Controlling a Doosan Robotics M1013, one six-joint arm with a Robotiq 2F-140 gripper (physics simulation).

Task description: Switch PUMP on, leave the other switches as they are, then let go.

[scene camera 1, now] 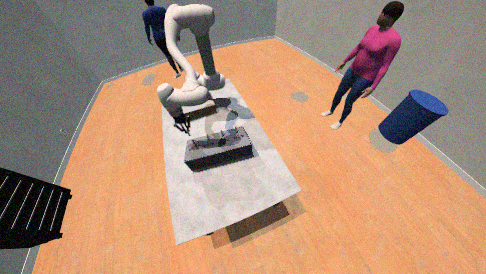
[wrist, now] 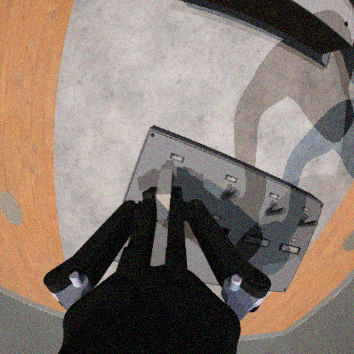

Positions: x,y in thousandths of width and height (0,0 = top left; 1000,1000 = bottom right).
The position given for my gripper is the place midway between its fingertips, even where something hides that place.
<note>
In view: my gripper (wrist: 470,507) and a grey switch panel (scene camera 1: 421,557).
</note>
